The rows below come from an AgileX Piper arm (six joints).
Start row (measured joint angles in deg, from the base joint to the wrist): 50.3 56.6 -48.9 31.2 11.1 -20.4
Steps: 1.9 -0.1 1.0 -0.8 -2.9 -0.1; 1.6 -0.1 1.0 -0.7 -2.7 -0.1; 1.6 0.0 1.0 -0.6 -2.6 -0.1; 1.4 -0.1 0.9 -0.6 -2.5 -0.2; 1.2 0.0 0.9 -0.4 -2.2 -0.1; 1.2 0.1 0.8 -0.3 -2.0 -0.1; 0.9 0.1 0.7 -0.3 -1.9 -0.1; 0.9 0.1 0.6 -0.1 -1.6 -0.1; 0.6 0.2 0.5 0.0 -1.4 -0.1; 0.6 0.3 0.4 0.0 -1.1 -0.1
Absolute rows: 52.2 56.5 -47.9 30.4 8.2 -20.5; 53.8 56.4 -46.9 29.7 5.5 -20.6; 55.4 56.4 -45.9 29.1 2.9 -20.7; 56.8 56.3 -45.0 28.5 0.4 -20.9; 58.0 56.3 -44.1 28.1 -1.8 -21.0; 59.2 56.4 -43.3 27.8 -3.8 -21.1; 60.1 56.5 -42.6 27.5 -5.7 -21.2; 61.0 56.6 -42.0 27.4 -7.3 -21.3; 61.6 56.8 -41.5 27.4 -8.7 -21.4; 62.2 57.1 -41.1 27.4 -9.8 -21.5
